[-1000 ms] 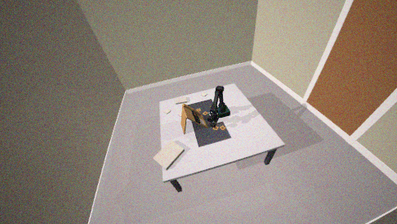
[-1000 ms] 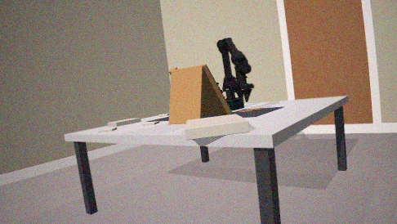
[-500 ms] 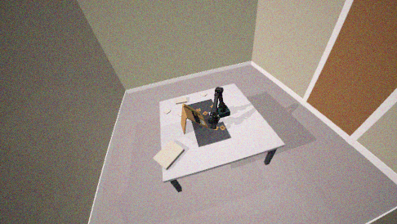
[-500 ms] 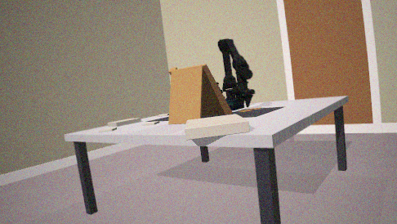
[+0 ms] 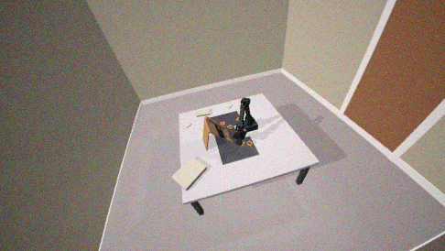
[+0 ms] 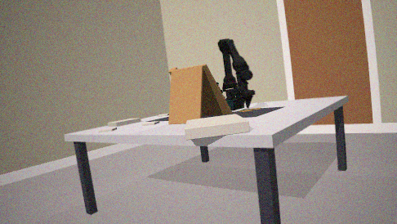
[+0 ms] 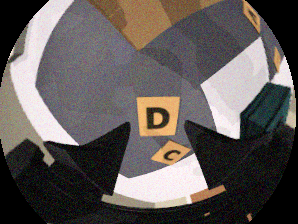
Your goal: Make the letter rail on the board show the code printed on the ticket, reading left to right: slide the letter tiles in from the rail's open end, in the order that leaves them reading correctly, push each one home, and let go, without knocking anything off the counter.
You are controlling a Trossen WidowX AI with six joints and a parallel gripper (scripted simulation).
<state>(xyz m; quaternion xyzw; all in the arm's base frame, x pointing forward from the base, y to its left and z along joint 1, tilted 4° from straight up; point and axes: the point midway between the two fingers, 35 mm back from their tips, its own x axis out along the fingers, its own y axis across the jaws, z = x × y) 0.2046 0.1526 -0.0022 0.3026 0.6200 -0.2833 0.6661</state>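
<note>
The orange letter tile lies 20 mm below my gripper tip. From my gripper tip the other things lie so: white ticket: 130 mm to the right, 120 mm ahead, 50 mm above; then cream book: 620 mm ahead, 70 mm to the left; then dark mat: 190 mm to the right, 20 mm below.
</note>
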